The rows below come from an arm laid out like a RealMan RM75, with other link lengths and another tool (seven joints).
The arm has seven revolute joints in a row. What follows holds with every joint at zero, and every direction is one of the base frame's.
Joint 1 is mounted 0.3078 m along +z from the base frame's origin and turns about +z.
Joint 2 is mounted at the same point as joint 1 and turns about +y.
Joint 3 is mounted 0.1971 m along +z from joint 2 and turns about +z.
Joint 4 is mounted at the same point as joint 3 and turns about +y.
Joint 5 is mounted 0.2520 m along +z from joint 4 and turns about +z.
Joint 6 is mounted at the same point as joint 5 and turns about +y.
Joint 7 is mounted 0.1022 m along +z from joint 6 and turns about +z.
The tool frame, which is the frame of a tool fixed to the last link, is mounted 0.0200 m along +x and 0.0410 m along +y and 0.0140 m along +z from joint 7; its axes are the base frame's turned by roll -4.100, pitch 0.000 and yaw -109.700 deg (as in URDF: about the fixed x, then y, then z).
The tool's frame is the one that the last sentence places.
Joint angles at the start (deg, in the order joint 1, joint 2, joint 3, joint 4, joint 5, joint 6, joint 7):
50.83 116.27 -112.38 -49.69 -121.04 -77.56 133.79
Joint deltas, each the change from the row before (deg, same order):
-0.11 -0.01 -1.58 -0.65 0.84 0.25 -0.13
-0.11 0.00 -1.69 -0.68 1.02 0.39 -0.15
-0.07 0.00 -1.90 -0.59 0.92 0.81 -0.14
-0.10 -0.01 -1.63 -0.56 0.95 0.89 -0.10
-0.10 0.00 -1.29 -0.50 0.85 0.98 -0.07
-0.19 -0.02 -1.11 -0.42 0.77 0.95 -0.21
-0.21 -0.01 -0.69 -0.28 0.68 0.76 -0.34
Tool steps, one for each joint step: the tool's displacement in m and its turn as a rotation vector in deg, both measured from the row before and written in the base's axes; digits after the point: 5 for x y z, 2 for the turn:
-0.00098 -0.00444 -0.00296 -1.00 0.07 0.85
-0.00121 -0.00490 -0.00342 -1.05 0.24 0.86
-0.00052 -0.00476 -0.00424 -0.82 0.19 1.07
-0.00075 -0.00421 -0.00393 -0.61 0.41 0.83
-0.00103 -0.00329 -0.00359 -0.32 0.59 0.67
-0.00031 -0.00288 -0.00310 -0.27 0.61 0.58
-0.00019 -0.00195 -0.00220 -0.19 0.67 0.37

